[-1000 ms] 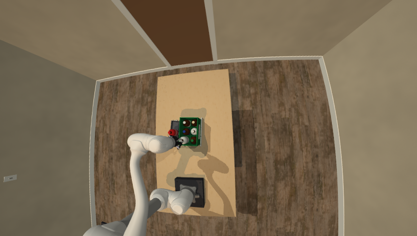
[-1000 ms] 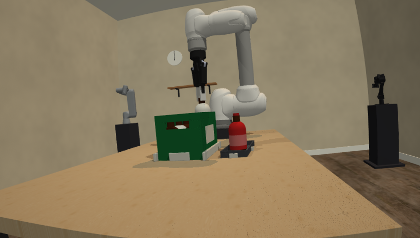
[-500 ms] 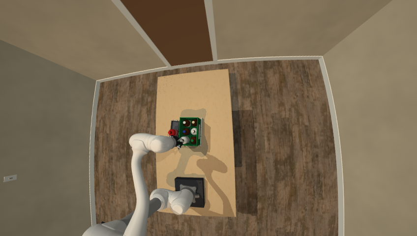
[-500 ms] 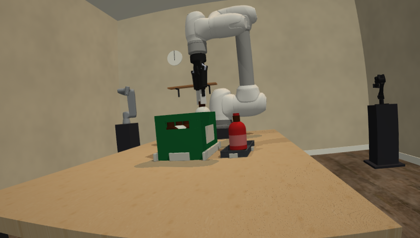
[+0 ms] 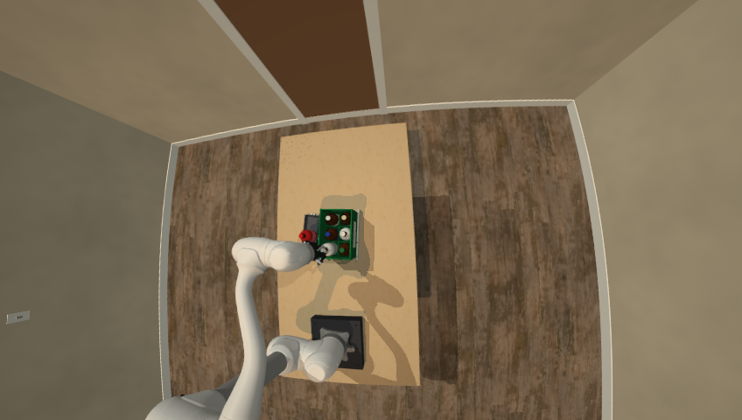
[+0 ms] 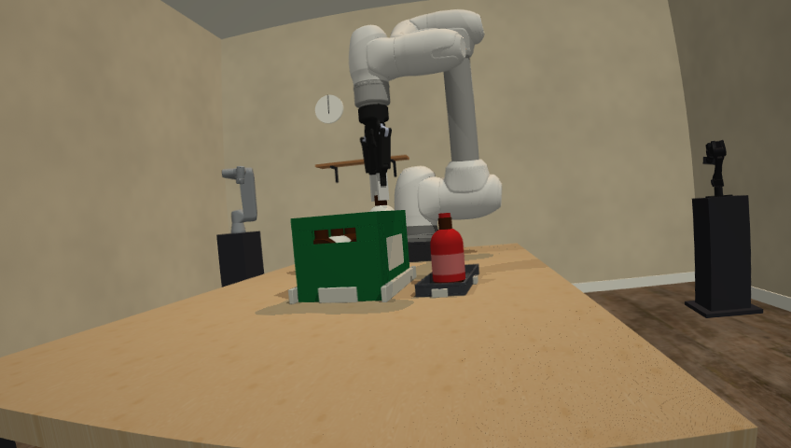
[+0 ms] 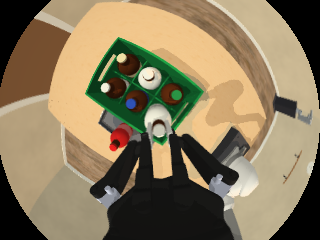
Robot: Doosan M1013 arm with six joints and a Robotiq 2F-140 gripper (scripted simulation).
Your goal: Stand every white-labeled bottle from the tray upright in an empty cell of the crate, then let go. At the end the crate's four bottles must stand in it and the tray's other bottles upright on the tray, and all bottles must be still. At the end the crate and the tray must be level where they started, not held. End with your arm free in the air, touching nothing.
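The white-labeled bottle is 9 cm below my hand. Also, from my hand: dark tray: 6 cm ahead, 17 cm to the left, 22 cm below; green crate: 9 cm ahead, 4 cm to the right, 15 cm below; red-labeled bottle: 6 cm ahead, 17 cm to the left, 15 cm below.
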